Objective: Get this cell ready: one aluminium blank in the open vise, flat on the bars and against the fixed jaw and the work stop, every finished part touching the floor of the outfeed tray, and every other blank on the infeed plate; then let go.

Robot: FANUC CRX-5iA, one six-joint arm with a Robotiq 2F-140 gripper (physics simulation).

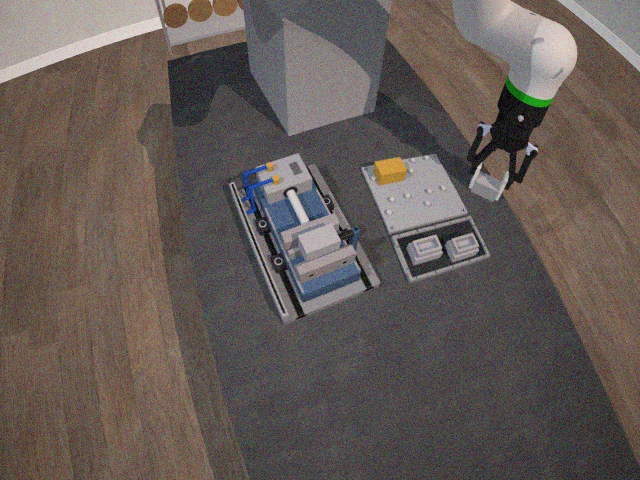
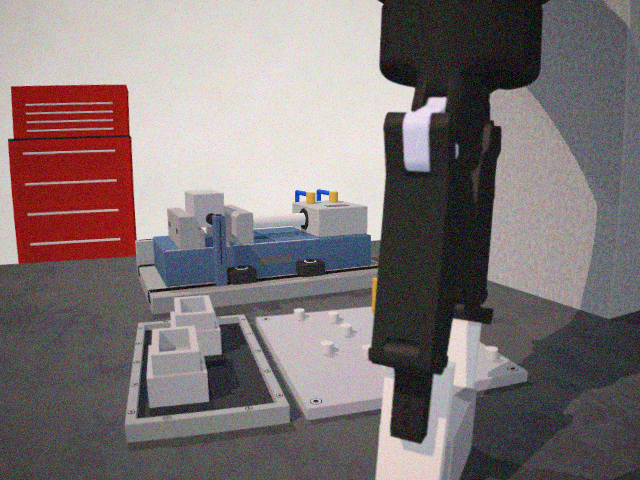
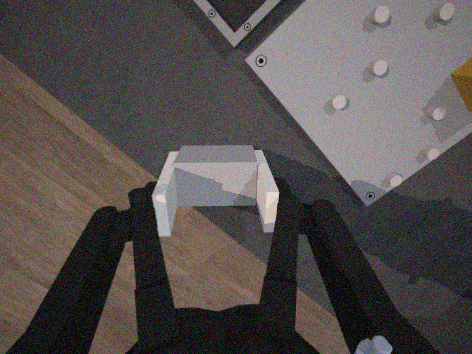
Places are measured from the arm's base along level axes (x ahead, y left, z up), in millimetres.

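Pixels of known places: gripper, between the fingertips: [image 1: 484, 189] [image 2: 426, 460] [image 3: 216, 167].
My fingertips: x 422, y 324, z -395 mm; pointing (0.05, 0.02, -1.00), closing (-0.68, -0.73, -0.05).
Observation:
Ahead of a thing's pixels: the offset from my fingertips to its top centre. "spot": to the spot under its first point.
My gripper [image 1: 489, 184] [image 2: 439, 395] [image 3: 216, 167] is shut on a grey aluminium blank @[33 mm up, 1 mm back, 0 mm left] [image 1: 488, 188] [image 2: 461, 428] [image 3: 217, 155], beside the infeed plate @[1 mm up, 38 mm back, 169 mm right] [image 1: 444, 204] [image 2: 310, 374] [image 3: 300, 75]; its height is hard to tell. Another aluminium blank @[112 mm up, 84 mm ahead, 421 mm right] [image 1: 318, 242] [image 2: 204, 204] sits between the jaws of the blue vise @[92 mm up, 13 mm ahead, 435 mm right] [image 1: 330, 282] [image 2: 186, 269], near the fixed jaw [image 1: 326, 263] [image 2: 184, 228] and the work stop @[spot: 89 mm up, 78 mm ahead, 373 mm right] [image 1: 345, 235] [image 2: 219, 250]. Bars and exact contact are hidden. Two pocketed finished parts @[spot: 20 mm up, 113 mm ahead, 216 mm right] [image 1: 425, 250] @[spot: 20 mm up, 130 mm ahead, 138 mm right] [image 1: 462, 248] stand upright inside the outfeed tray [image 1: 449, 268] [image 2: 217, 422] [image 3: 235, 39].
A yellow block @[37 mm up, 85 mm back, 215 mm right] [image 1: 390, 170] [image 2: 374, 294] [image 3: 465, 82] stands at the plate's far corner. Small round pegs rise from the plate. A large grey cabinet [image 1: 328, 77] stands behind. Blue pipes @[spot: 102 mm up, 57 mm back, 489 mm right] [image 1: 261, 183] stand at the vise's rear. A red tool chest [image 2: 74, 196] is at the back left.

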